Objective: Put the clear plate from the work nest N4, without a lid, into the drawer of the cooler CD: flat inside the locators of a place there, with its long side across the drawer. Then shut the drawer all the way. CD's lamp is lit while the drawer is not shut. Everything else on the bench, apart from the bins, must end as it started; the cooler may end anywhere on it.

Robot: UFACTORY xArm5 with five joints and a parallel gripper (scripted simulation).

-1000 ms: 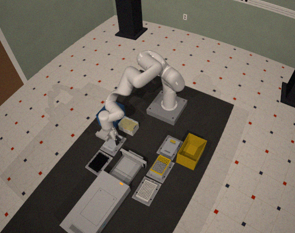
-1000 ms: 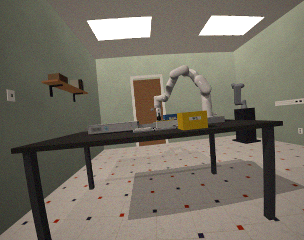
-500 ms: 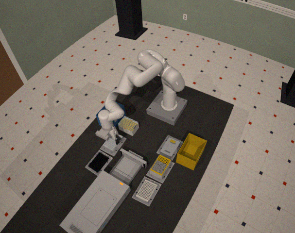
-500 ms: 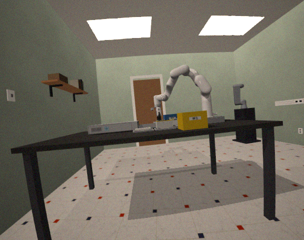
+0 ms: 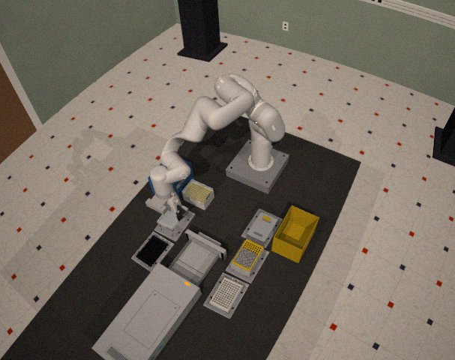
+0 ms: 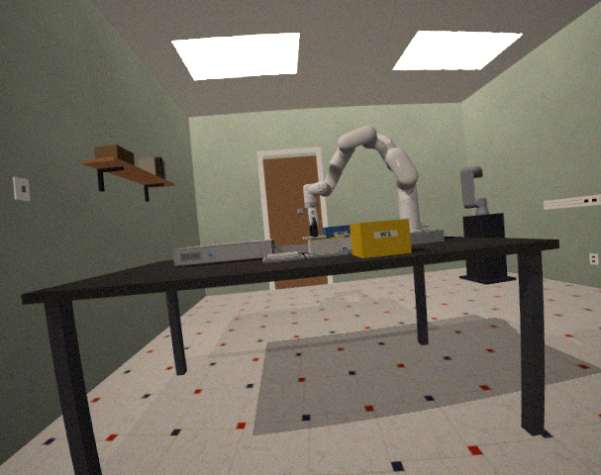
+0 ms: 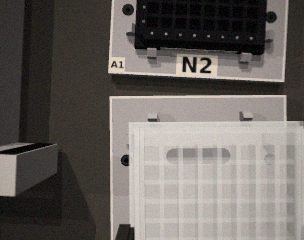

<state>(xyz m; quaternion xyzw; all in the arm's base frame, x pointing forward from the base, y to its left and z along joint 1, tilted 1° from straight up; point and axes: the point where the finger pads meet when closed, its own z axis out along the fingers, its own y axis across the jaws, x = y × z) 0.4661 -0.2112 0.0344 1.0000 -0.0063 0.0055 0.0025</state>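
The drawer lies 190 mm to the left of my hand, 150 mm ahead of it and 40 mm below it. From my hand the other things lie so: black plate 170 mm ahead, 60 mm below, 10 mm to the right; then blue bin 180 mm behind, 120 mm to the right, 40 mm below; then clear plate 10 mm below.
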